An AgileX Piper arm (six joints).
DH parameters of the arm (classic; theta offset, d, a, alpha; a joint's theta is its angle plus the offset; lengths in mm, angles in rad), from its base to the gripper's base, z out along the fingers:
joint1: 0 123 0 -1.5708
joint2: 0.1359 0 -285.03 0
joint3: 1.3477 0 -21.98 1.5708
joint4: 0 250.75 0 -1.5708
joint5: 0 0 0 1.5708
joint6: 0 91 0 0
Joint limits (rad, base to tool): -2.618..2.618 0..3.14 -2.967..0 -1.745..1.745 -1.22..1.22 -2.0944..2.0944
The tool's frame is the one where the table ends.
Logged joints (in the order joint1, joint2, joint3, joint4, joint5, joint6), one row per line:
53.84 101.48 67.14 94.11 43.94 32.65
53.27 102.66 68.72 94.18 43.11 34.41
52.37 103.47 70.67 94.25 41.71 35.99
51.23 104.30 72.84 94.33 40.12 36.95
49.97 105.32 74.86 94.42 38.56 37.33
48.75 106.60 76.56 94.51 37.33 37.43
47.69 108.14 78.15 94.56 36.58 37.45
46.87 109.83 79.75 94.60 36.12 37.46
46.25 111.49 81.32 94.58 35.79 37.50
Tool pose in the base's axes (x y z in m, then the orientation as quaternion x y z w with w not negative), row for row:
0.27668 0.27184 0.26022 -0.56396 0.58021 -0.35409 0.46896
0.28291 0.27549 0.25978 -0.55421 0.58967 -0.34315 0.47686
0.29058 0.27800 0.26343 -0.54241 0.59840 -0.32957 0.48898
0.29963 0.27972 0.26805 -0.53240 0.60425 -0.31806 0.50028
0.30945 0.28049 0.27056 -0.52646 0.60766 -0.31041 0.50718
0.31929 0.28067 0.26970 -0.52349 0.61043 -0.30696 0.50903
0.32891 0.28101 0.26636 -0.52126 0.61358 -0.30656 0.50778
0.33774 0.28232 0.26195 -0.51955 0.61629 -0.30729 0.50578
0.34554 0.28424 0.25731 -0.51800 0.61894 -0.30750 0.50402
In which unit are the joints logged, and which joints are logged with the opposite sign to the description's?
The joints are logged in degrees. Opposite sign: joint3, joint4.
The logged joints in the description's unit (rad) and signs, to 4 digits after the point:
0.9397 1.7712 -1.1718 -1.6425 0.7669 0.5699
0.9297 1.7918 -1.1994 -1.6438 0.7524 0.6006
0.9140 1.8059 -1.2334 -1.6450 0.7280 0.6281
0.8941 1.8204 -1.2713 -1.6464 0.7002 0.6449
0.8721 1.8382 -1.3066 -1.6479 0.6730 0.6515
0.8508 1.8605 -1.3362 -1.6495 0.6515 0.6533
0.8323 1.8874 -1.3640 -1.6504 0.6384 0.6536
0.8180 1.9169 -1.3919 -1.6511 0.6304 0.6538
0.8072 1.9459 -1.4193 -1.6507 0.6247 0.6545

